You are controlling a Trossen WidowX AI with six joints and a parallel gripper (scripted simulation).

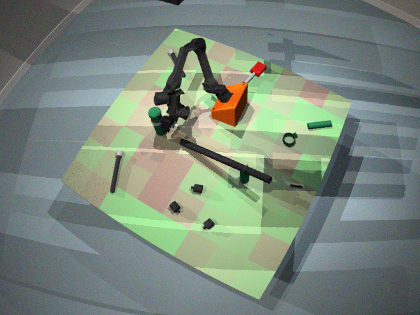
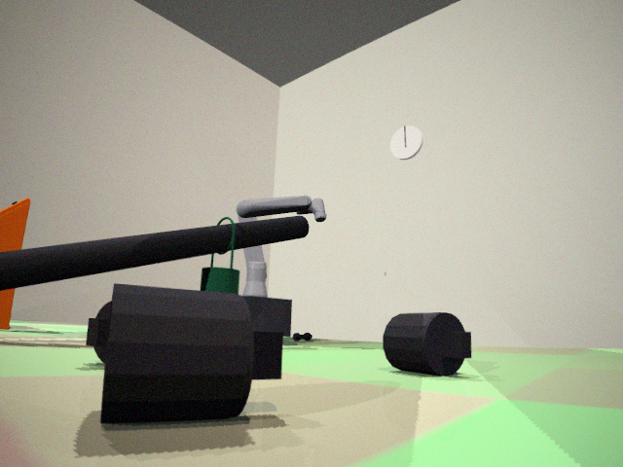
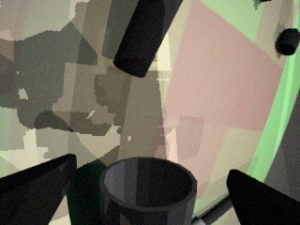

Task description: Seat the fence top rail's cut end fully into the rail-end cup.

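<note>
My gripper tip is 2 cm to the left of the pale rail-end cup, 2 cm below it and 1 cm past it. The rest, counted from my gripper tip: green loop cap 44 cm to the left, 2 cm ahead.
</note>
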